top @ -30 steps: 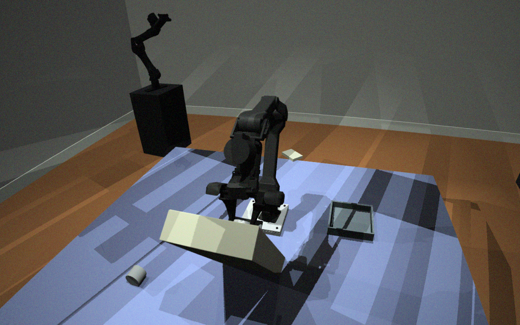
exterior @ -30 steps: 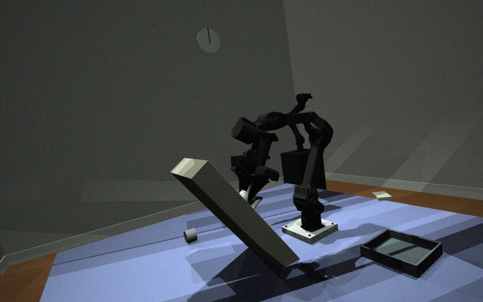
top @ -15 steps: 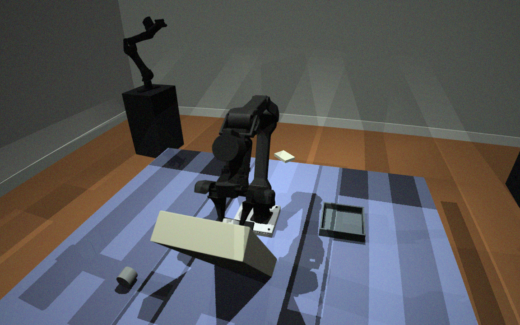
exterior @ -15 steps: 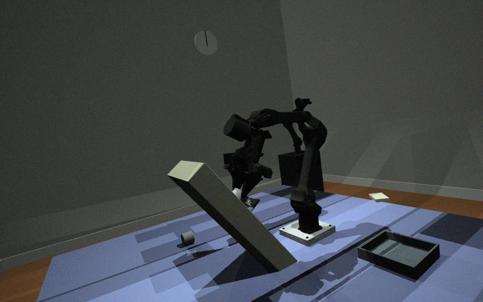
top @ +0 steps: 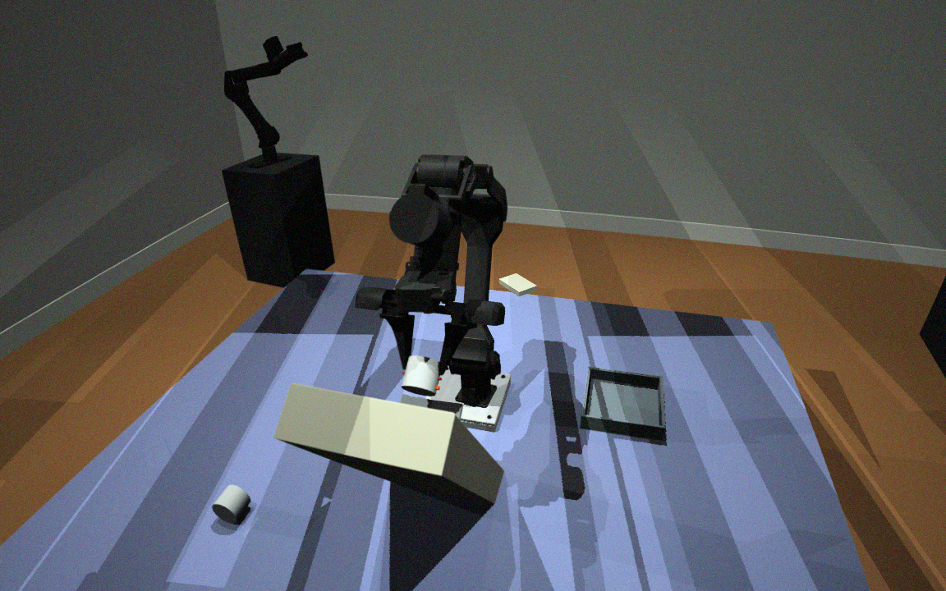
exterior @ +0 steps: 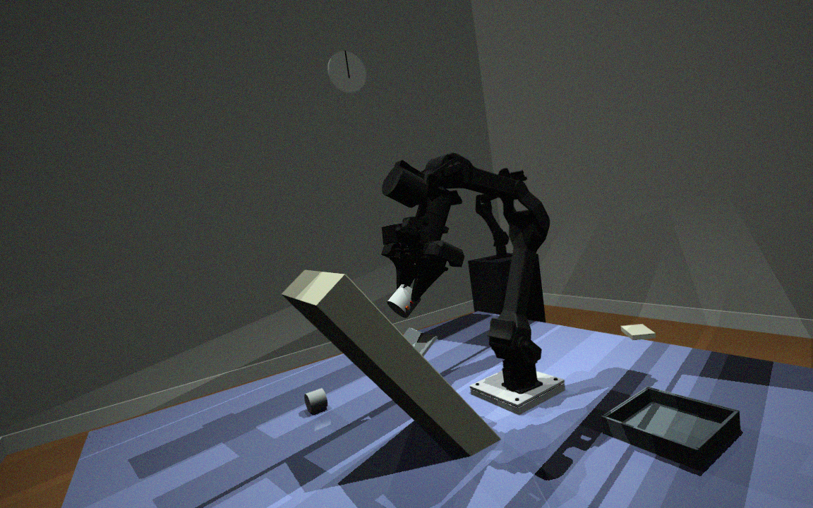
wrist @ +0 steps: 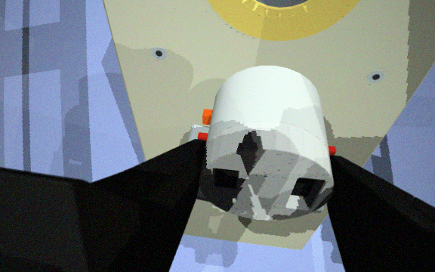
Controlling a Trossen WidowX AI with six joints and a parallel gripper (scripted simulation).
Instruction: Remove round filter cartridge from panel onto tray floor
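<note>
Now: gripper tip 34 cm past the dark tray, 24 cm to the right of it and 26 cm above it. Round my gripper tip: round filter cartridge (right at my gripper tip); slanted service panel (5 cm ahead, 1 cm to the left, 9 cm below); grey bracket (10 cm below).
</note>
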